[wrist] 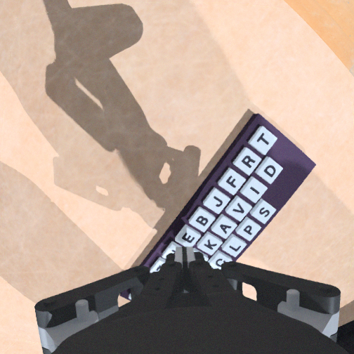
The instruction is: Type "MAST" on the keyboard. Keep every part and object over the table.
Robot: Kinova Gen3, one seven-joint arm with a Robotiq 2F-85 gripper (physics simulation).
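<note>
A dark purple keyboard [295, 162] with white letter keys lies slanted on the table, from the right of centre down to the lower left. The T key [263, 140] is at its upper end, the S key [263, 212] is in the outer right row, and the A key [225, 227] is in the middle row. The M key cannot be made out; the lower-left part of the keyboard is hidden behind my gripper. My gripper [184, 258] is shut and empty, its tips over the keyboard's lower part near the K and E keys. Its height above the keys is hard to tell.
The table top [200, 50] is pale and mottled. A large shadow of the arm falls across its upper left and reaches the keyboard's left side. An orange-brown surface [335, 20] shows at the top right corner, and something black at the bottom right corner.
</note>
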